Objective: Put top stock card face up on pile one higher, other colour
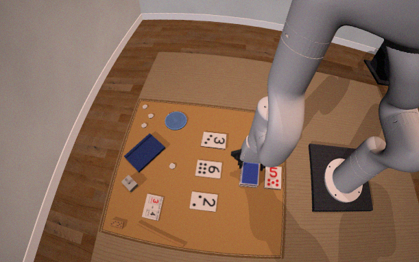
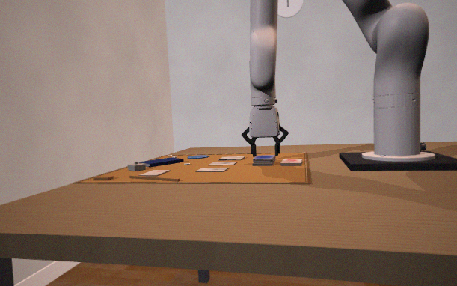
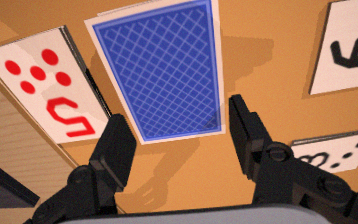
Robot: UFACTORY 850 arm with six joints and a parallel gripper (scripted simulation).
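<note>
My gripper is now 30 mm to the right of the red 5 card and 10 mm above it. The rest, counted from my hand: card cloth (180 mm ahead, 10 mm to the left, 50 mm below); blue disc (280 mm ahead, 210 mm to the right, 30 mm below); blue book (390 mm ahead, 60 mm to the right, 30 mm below).
</note>
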